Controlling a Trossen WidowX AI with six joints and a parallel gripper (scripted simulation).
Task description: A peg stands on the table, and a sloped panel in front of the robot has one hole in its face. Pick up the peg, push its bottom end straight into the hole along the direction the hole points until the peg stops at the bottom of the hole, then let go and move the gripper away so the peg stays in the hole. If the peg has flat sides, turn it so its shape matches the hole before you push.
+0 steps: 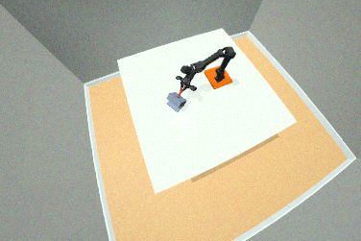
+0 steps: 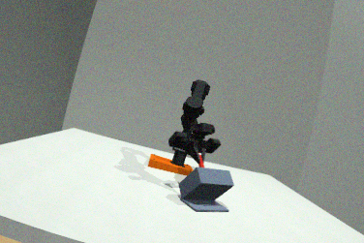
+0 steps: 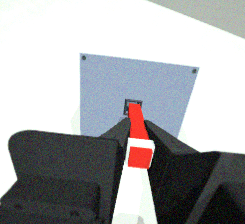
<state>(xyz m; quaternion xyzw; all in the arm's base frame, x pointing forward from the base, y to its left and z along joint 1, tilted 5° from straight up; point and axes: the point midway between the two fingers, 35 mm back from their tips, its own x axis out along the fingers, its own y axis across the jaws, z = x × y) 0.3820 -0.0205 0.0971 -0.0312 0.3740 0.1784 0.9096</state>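
The grey-blue sloped panel lies 60 mm below my gripper tip, 50 mm ahead of it and 20 mm to the left of it. The rest, counted from my gripper tip: thin flat foot plate (120 mm below, 70 mm ahead, 30 mm to the left); red peg (10 mm behind, 10 mm above).
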